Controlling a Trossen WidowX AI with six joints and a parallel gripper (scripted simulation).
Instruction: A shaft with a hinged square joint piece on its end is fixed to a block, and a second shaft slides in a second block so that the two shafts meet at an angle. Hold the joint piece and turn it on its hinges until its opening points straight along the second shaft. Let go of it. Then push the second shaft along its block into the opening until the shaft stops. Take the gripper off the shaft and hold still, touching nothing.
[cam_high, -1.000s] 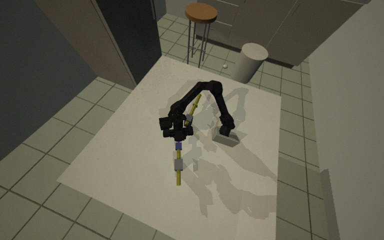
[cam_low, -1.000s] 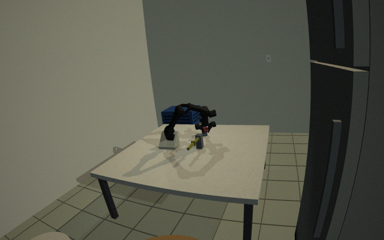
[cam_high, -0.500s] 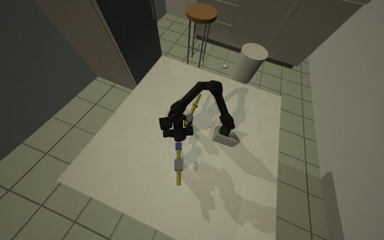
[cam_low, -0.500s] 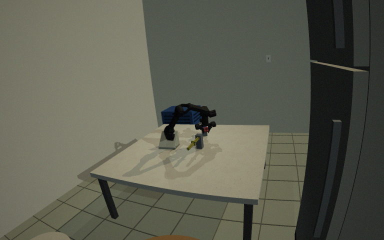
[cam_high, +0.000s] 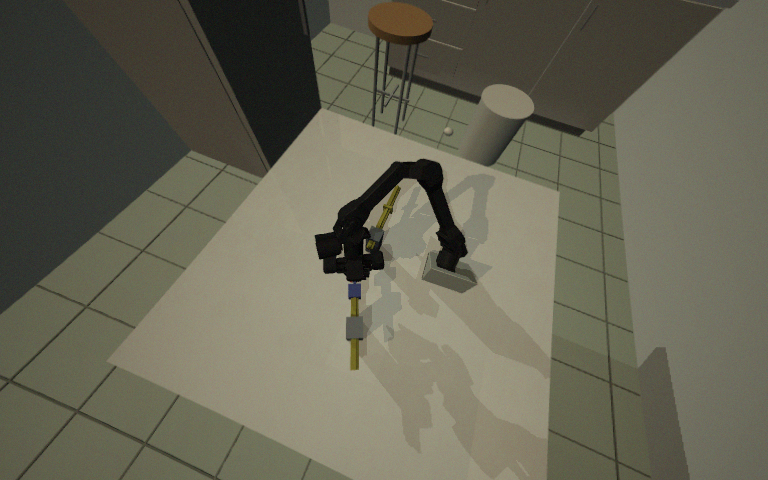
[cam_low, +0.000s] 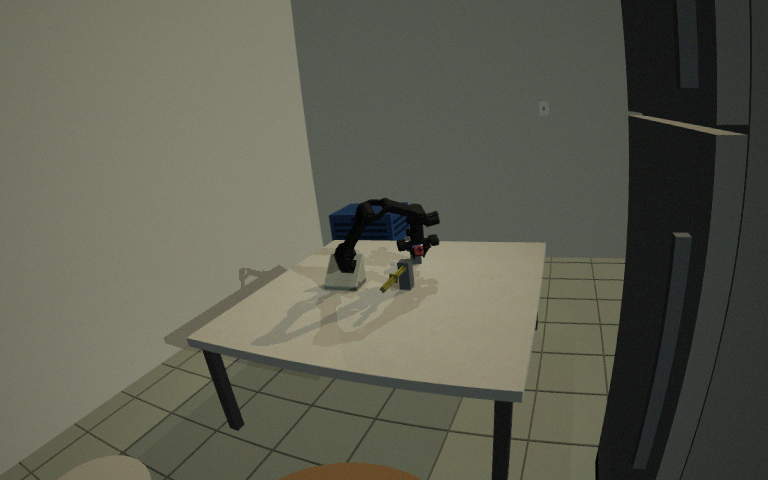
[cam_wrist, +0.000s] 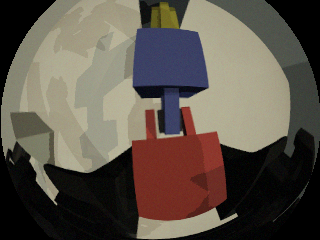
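My gripper tip is 40 mm below the red square joint piece and 10 mm to the left of it.
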